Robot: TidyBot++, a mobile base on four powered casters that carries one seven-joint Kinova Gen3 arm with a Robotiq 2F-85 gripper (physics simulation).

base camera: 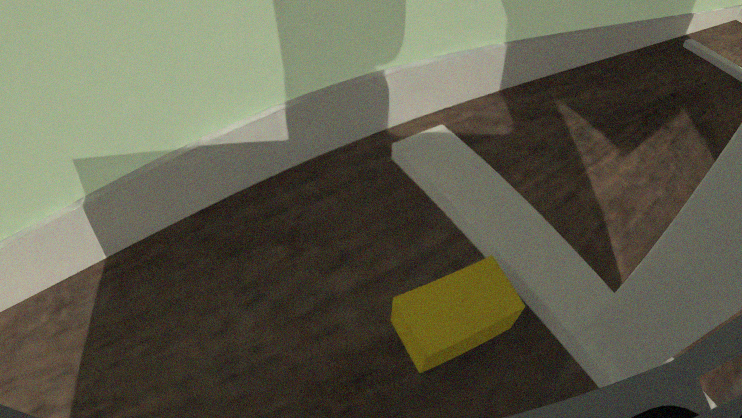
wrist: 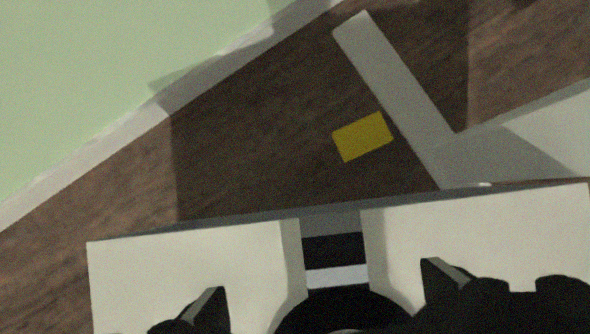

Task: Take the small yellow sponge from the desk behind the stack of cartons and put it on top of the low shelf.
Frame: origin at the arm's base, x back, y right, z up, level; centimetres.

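Where they show: gripper, between the fingertips: [wrist: 324, 294].
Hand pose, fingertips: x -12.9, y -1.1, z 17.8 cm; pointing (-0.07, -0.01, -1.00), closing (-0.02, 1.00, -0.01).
Observation:
After its pixels a point has its place.
A small yellow block [base camera: 454, 311] @[x -26.4, y 8.3, z -35.1 cm] [wrist: 362, 136] @[x -27.0, y 9.0, z -35.1 cm], which looks like the sponge, lies on the dark, shaded floor close beside a pale grey foot bar [base camera: 498, 228] [wrist: 395, 90]. In the base camera view it is right of centre, towards the bottom. In the wrist view it is above the robot's base, a little right of the middle. My gripper [wrist: 324, 294] @[x -12.9, y -1.1, z 17.8 cm] is open and empty, over the robot's own white base, with the block beyond that base's edge. The gripper does not show in the base camera view. The stack of cartons, the desk top and the low shelf do not show.
A pale green wall [base camera: 145, 67] @[x -44.8, y -18.4, z -19.8 cm] [wrist: 100, 55] @[x -39.8, y -28.4, z -12.3 cm] with a white skirting board [base camera: 441, 72] @[x -59.7, y 14.6, z -32.8 cm] [wrist: 120, 130] @[x -33.9, y -37.4, z -32.3 cm] runs behind the block. The foot bar joins a wider pale leg piece [base camera: 685, 244] @[x -21.1, y 22.3, z -21.7 cm] [wrist: 540, 135] @[x -20.3, y 22.7, z -3.6 cm] on the right. The robot's white base [wrist: 200, 255] @[x -12.5, y -13.1, z -1.4 cm] fills the bottom of the wrist view.

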